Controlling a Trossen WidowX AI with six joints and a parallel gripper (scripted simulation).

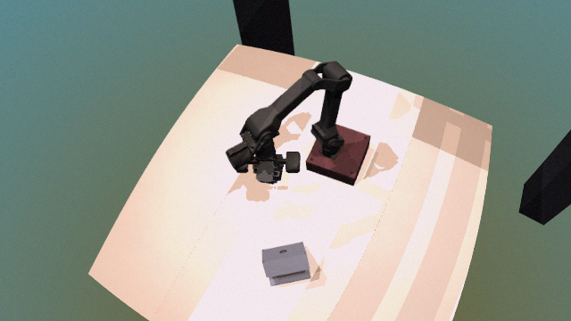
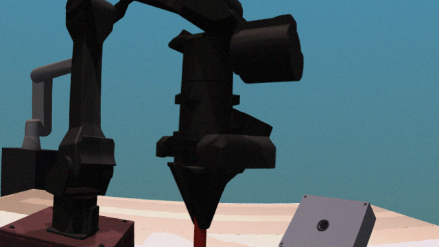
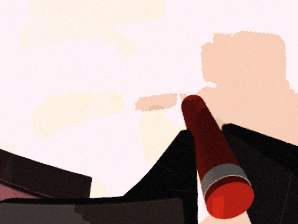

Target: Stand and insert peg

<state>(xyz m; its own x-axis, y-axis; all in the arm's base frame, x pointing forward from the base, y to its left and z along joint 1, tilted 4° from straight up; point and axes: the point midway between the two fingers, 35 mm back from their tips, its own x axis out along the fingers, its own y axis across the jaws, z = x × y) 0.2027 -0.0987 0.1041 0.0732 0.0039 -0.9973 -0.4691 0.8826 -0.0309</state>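
Now: gripper tip 200 mm short of the grey sloped panel, 170 mm to the right of it and 50 mm above it. Round my gripper tip: red peg 20 mm above.
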